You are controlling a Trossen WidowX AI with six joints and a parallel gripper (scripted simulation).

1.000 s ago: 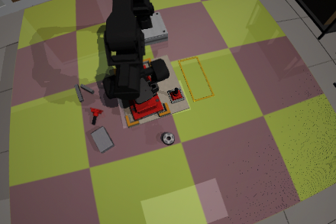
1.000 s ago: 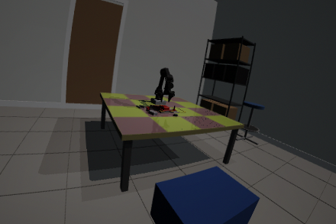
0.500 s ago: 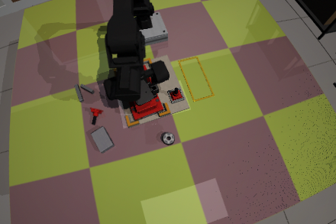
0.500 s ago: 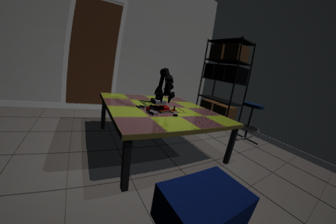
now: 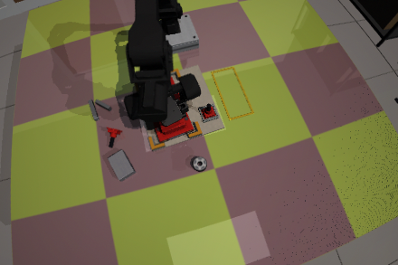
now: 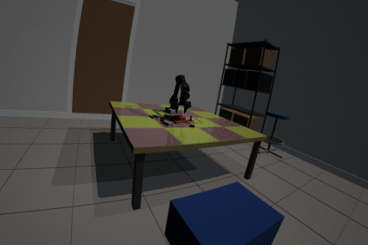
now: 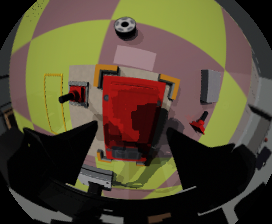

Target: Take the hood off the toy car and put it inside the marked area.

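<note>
The hood lies 40 mm below my gripper tip.
</note>
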